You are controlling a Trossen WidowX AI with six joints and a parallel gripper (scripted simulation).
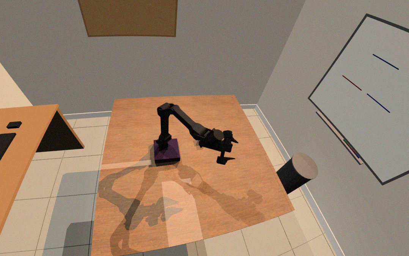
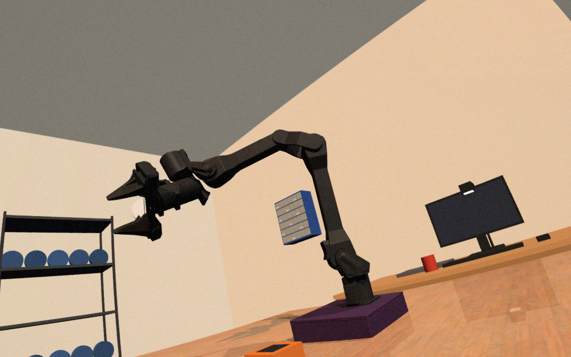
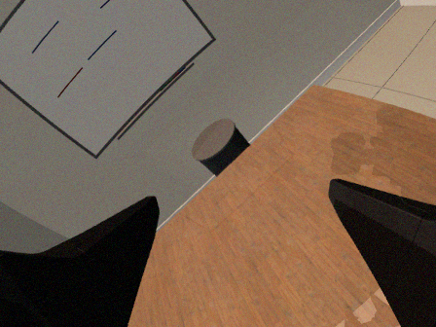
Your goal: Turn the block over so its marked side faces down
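My gripper tip is 33 cm to the right of the orange block, 28 cm above it and 8 cm past it.
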